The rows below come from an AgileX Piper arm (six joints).
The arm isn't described. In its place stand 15 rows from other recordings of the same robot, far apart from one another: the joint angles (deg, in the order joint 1, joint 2, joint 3, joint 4, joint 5, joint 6), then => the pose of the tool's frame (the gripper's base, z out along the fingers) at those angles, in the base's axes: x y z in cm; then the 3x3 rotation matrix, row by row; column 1 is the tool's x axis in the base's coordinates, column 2 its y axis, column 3 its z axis.
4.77 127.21 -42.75 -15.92 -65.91 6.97 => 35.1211 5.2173 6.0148; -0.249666 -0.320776 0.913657; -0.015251 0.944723 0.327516; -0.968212 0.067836 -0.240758
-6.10 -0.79 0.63 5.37 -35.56 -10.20 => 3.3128 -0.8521 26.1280; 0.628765 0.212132 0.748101; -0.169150 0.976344 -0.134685; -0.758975 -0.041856 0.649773
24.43 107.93 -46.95 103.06 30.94 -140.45 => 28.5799 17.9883 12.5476; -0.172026 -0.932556 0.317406; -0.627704 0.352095 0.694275; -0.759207 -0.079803 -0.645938
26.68 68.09 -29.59 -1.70 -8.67 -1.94 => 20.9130 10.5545 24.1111; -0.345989 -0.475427 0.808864; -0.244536 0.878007 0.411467; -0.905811 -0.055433 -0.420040
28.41 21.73 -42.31 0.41 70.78 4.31 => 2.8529 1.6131 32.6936; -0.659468 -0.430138 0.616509; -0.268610 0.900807 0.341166; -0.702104 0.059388 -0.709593
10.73 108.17 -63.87 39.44 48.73 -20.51 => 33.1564 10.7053 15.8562; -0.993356 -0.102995 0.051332; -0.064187 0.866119 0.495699; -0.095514 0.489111 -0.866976
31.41 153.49 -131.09 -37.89 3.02 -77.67 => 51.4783 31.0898 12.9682; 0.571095 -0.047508 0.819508; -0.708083 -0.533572 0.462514; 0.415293 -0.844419 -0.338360
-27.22 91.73 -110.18 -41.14 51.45 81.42 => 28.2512 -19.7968 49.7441; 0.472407 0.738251 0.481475; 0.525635 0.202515 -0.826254; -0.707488 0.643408 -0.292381
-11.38 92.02 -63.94 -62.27 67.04 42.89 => 28.4574 -13.2932 27.5992; -0.878501 0.477017 0.026305; 0.241801 0.491451 -0.836665; -0.412031 -0.728650 -0.547082
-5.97 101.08 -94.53 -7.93 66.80 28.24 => 37.3767 -5.0689 32.4111; -0.772313 0.527513 0.353925; 0.503820 0.847999 -0.164510; -0.386909 0.051261 -0.920692
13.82 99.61 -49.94 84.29 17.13 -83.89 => 32.2773 10.6865 17.1294; -0.704570 -0.422856 0.569889; -0.170969 0.880568 0.442006; -0.688731 0.213991 -0.692718
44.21 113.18 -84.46 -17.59 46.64 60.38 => 31.2763 27.6361 20.3772; -0.911174 0.081470 0.403888; 0.126640 0.988181 0.086369; -0.392078 0.129846 -0.910722
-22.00 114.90 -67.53 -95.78 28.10 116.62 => 36.9922 -19.5451 15.9225; -0.322535 0.828196 0.458327; 0.457338 0.560285 -0.690596; -0.828742 -0.013131 -0.559477
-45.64 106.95 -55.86 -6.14 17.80 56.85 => 24.1991 -25.1714 13.4858; 0.168421 0.943565 0.285166; 0.938743 -0.065296 -0.338375; -0.300658 0.324688 -0.896762
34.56 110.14 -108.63 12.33 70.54 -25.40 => 33.3676 25.2092 33.0206; -0.479566 -0.853040 0.205766; -0.761135 0.521061 0.386224; -0.436681 0.028604 -0.899162
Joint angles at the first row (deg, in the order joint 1, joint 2, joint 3, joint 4, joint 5, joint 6):
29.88, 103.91, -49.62, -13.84, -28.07, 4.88
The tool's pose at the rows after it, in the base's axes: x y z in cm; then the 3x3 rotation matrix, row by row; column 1 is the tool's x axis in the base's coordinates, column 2 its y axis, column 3 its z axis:
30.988 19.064 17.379; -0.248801 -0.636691 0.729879; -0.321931 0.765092 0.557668; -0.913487 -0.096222 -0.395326
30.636 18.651 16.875; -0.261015 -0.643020 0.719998; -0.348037 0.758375 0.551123; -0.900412 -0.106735 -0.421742
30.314 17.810 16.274; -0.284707 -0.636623 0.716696; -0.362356 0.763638 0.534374; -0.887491 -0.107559 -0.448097
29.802 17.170 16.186; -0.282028 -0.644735 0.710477; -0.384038 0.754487 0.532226; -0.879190 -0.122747 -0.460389
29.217 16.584 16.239; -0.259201 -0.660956 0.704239; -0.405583 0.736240 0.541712; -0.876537 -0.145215 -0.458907
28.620 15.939 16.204; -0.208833 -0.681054 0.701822; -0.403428 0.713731 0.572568; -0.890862 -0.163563 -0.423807
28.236 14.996 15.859; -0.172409 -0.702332 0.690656; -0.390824 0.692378 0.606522; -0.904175 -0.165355 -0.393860
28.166 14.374 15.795; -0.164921 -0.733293 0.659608; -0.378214 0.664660 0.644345; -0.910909 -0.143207 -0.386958
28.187 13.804 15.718; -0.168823 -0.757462 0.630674; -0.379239 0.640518 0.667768; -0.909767 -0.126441 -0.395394
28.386 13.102 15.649; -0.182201 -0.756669 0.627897; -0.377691 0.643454 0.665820; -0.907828 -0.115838 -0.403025
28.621 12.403 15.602; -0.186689 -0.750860 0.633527; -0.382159 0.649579 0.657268; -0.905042 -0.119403 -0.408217
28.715 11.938 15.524; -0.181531 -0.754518 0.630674; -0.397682 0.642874 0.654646; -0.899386 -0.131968 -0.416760
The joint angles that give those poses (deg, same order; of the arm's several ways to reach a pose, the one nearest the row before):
29.88, 103.53, -48.26, -15.00, -27.61, 4.36
29.52, 103.32, -47.08, -15.97, -26.99, 4.19
28.55, 103.01, -45.38, -16.38, -26.72, 4.13
27.84, 101.91, -43.73, -18.04, -26.63, 4.11
27.07, 100.65, -41.90, -20.49, -27.55, 4.06
25.76, 99.87, -39.45, -23.48, -31.91, 4.05
23.35, 99.87, -37.19, -28.18, -36.84, 5.57
21.01, 99.87, -36.71, -35.32, -39.16, 10.38
19.00, 99.87, -36.71, -41.44, -40.08, 14.42
17.26, 99.87, -36.71, -44.06, -40.28, 16.35
15.69, 99.87, -36.71, -45.47, -40.33, 16.81
14.59, 99.87, -36.71, -47.25, -40.27, 16.87

